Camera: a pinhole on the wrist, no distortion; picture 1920 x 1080 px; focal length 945.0 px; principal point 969.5 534.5 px. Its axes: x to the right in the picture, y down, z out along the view. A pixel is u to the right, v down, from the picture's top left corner.
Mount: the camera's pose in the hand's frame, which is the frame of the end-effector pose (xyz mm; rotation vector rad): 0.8 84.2 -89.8 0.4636 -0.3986 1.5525
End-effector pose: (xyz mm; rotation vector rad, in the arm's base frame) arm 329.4 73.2 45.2 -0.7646 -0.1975 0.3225
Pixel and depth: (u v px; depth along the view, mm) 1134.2 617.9 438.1
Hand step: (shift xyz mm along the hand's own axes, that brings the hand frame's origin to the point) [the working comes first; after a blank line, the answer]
In the camera's frame: 76.4 38.7 438.1

-18.6 -80.0 324.8
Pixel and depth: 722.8 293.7 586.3
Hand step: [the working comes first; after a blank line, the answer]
In the camera's frame: -153.1 -149.4 586.3

179.0 -346.3 325.4
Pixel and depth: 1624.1 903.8 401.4
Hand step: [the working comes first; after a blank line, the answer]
In the camera's frame: 278.0 156.9 401.4

-141.0 107.0 402.6
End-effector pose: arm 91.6 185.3 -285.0 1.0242 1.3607 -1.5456
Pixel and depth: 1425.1 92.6 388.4
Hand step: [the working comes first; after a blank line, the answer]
In the camera's frame: 187.3 -181.6 388.4

197.7 48.1 333.1
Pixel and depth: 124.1 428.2 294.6
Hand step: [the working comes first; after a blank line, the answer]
In the camera's frame: -263.6 -33.1 294.6

50.8 -292.8 22.9
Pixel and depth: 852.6 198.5 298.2
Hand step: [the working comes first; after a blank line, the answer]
In the camera's frame: -36.9 -106.0 298.2

120.9 -98.8 141.8
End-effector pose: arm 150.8 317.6 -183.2 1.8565 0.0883 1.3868
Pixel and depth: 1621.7 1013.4 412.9
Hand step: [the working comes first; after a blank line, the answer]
In the camera's frame: 285.0 209.2 412.9

-192.9 105.1 417.7
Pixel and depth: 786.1 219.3 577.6
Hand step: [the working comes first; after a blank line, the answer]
In the camera's frame: -112.1 -192.7 577.6

221.2 -305.3 337.9
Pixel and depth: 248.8 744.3 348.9
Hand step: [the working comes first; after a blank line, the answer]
In the camera's frame: -266.1 77.5 348.9

-57.1 -327.1 71.4
